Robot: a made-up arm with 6 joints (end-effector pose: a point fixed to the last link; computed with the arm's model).
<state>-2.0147 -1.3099 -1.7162 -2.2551 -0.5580 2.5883</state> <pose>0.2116 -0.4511 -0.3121 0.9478 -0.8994 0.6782</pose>
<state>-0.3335 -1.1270 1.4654 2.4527 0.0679 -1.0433</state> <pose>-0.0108 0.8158 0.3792 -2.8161 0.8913 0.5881</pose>
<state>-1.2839 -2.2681 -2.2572 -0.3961 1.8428 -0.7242</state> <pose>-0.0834 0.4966 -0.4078 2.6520 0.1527 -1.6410</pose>
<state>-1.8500 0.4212 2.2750 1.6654 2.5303 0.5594</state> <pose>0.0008 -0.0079 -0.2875 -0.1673 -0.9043 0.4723</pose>
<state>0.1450 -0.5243 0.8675 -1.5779 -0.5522 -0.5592</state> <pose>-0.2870 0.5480 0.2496 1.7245 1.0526 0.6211</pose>
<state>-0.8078 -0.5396 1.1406 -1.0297 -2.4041 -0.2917</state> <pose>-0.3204 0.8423 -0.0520 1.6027 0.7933 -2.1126</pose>
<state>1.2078 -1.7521 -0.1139 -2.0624 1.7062 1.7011</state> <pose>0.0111 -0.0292 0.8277 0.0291 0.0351 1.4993</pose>
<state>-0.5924 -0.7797 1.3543 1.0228 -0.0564 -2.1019</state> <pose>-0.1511 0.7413 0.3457 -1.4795 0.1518 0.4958</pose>
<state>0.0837 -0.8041 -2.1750 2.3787 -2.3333 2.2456</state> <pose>0.3432 0.1873 0.5277 0.7182 -1.7743 0.9467</pose>
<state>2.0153 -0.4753 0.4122 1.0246 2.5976 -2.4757</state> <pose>0.1465 -0.4359 0.6733 1.0706 -1.6737 1.5714</pose>
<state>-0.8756 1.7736 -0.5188 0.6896 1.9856 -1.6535</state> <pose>0.0410 0.7055 -0.1357 1.7810 1.9392 0.3708</pose>
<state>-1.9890 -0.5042 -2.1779 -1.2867 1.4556 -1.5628</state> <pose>0.0377 0.0290 -0.4153 -0.1223 -0.0789 -1.5868</pose>
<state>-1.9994 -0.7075 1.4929 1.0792 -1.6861 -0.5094</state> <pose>-0.4034 0.1907 -0.5653 -1.8681 -1.3871 -1.4663</pose>
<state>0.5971 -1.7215 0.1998 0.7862 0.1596 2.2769</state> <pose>-0.3398 -0.0166 0.7408 0.3656 -2.1093 0.3490</pose>
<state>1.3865 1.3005 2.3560 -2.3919 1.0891 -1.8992</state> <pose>0.1120 -0.1177 0.7315 -1.6299 1.5116 0.4013</pose>
